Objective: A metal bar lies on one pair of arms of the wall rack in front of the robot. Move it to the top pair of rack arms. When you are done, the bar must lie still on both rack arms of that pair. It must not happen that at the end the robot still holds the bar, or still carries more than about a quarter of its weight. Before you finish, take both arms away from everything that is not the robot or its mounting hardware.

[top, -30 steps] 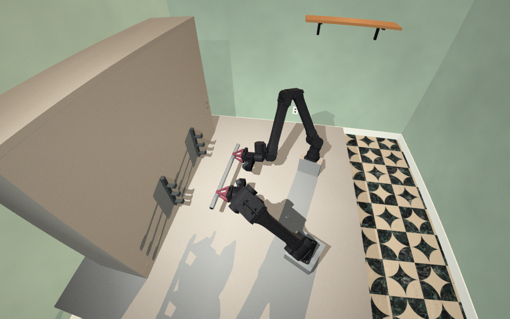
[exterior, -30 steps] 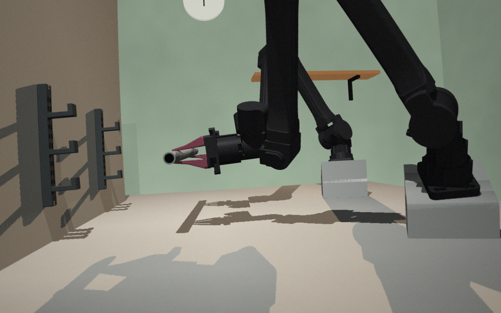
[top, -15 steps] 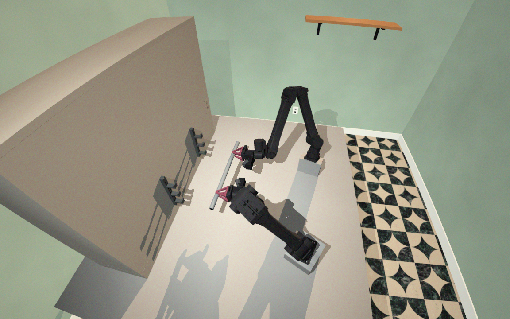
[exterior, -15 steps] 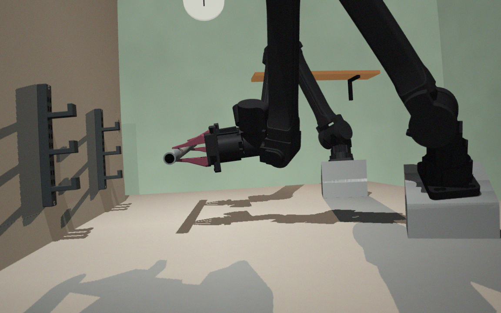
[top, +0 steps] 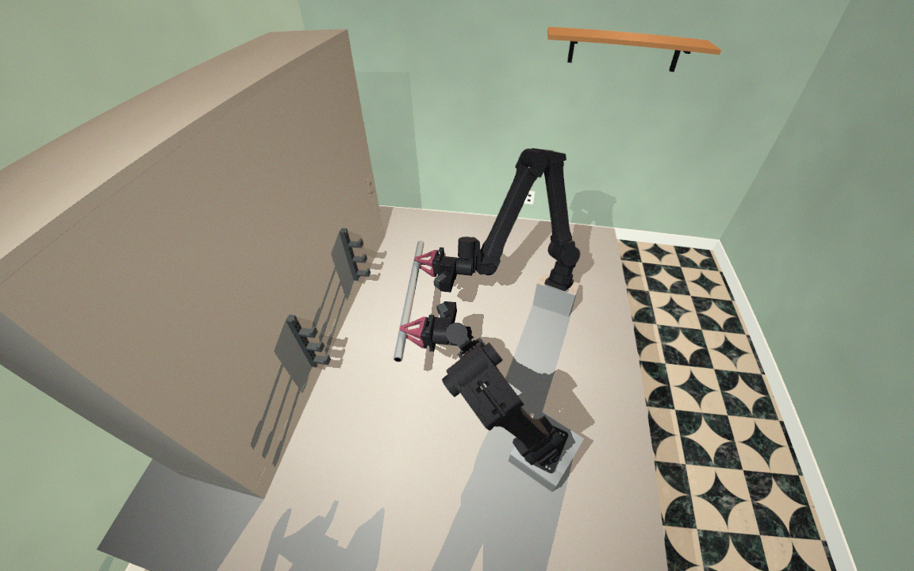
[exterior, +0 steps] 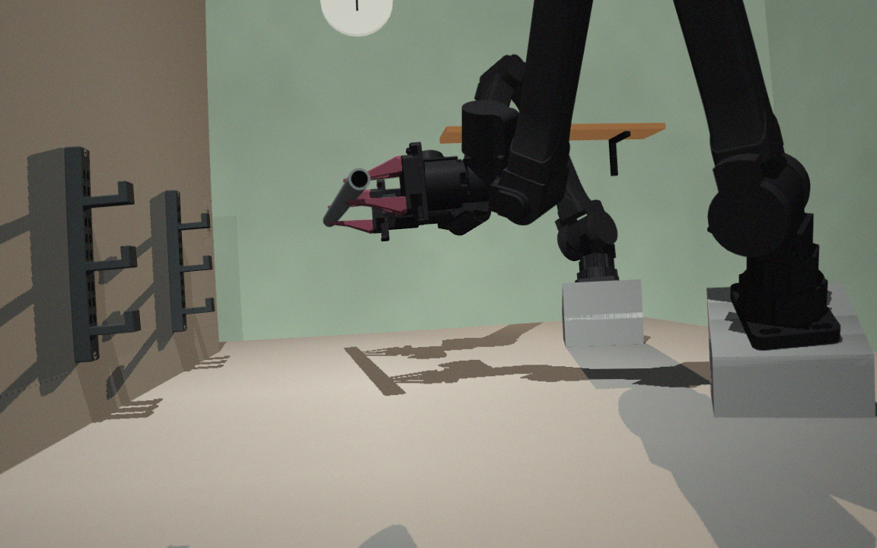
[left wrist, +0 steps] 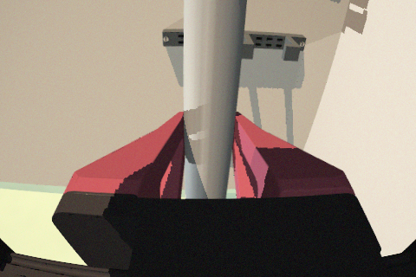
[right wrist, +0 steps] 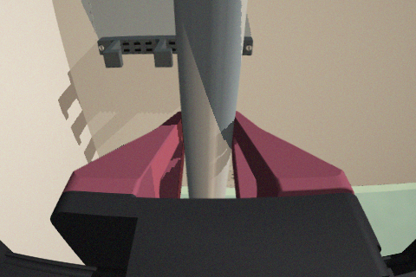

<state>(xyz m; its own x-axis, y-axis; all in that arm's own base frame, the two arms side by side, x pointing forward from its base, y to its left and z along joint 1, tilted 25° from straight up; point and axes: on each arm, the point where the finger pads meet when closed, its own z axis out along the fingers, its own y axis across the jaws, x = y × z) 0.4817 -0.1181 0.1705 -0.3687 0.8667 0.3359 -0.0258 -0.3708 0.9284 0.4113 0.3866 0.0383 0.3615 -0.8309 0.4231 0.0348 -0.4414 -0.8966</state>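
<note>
The grey metal bar lies 3 cm ahead of my left hand and 15 cm to the right of it. The rest, counted from my left hand: tall tan wall panel 49 cm ahead, 10 cm to the right, 18 cm above.
</note>
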